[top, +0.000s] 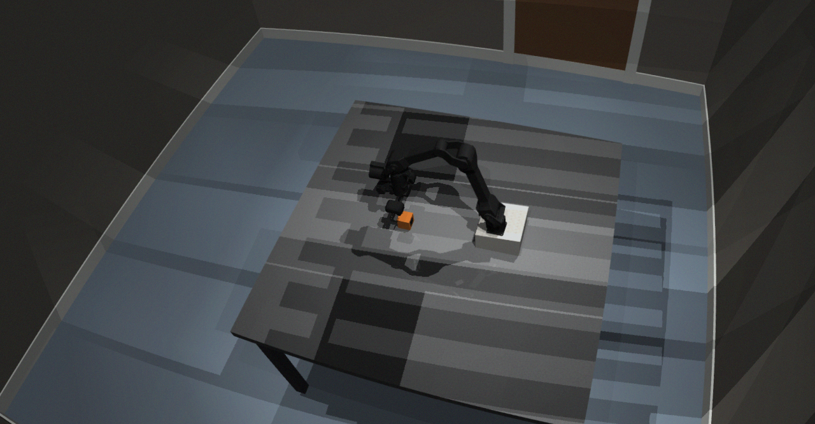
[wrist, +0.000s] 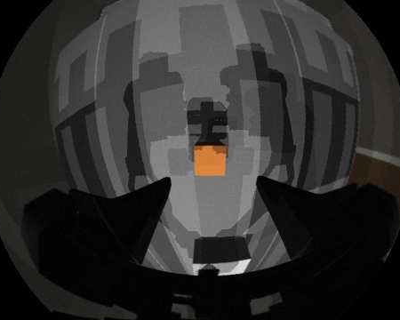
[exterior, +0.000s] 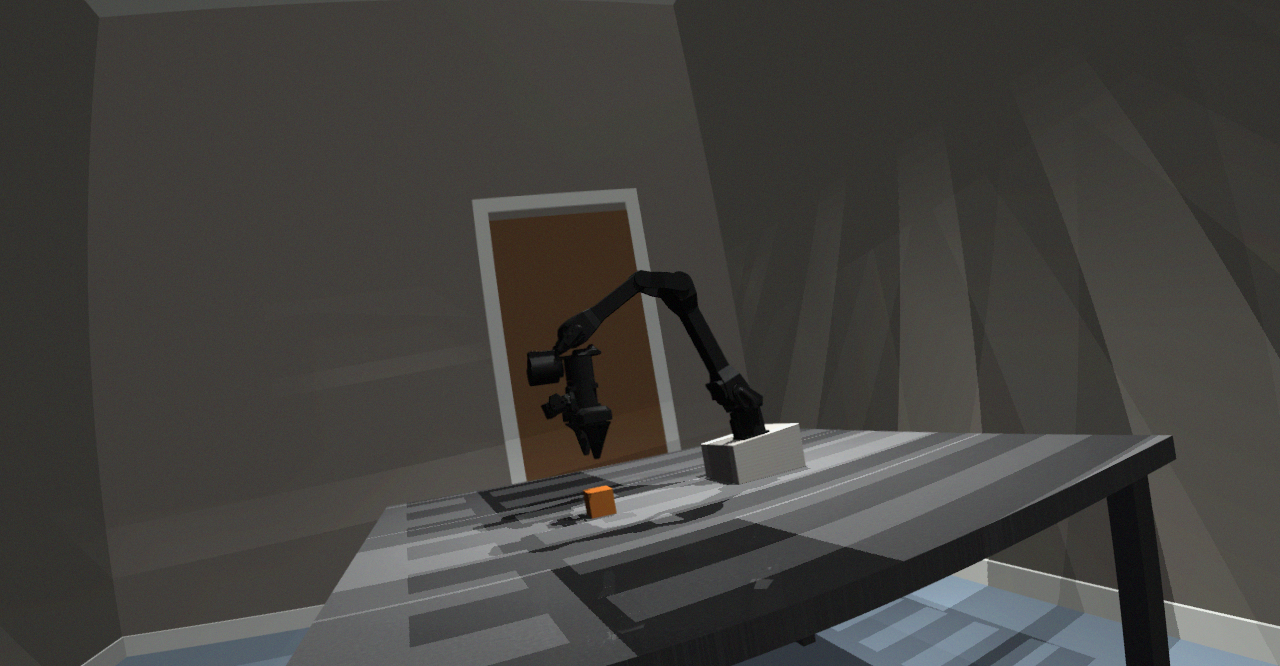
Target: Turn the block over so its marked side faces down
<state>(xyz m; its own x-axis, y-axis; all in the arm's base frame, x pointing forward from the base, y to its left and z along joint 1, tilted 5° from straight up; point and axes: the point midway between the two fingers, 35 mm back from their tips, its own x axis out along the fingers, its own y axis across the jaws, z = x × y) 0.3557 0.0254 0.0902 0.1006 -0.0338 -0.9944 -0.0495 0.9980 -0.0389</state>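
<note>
Right now the orange block is 10 mm behind my gripper tip and 90 mm below it.
</note>
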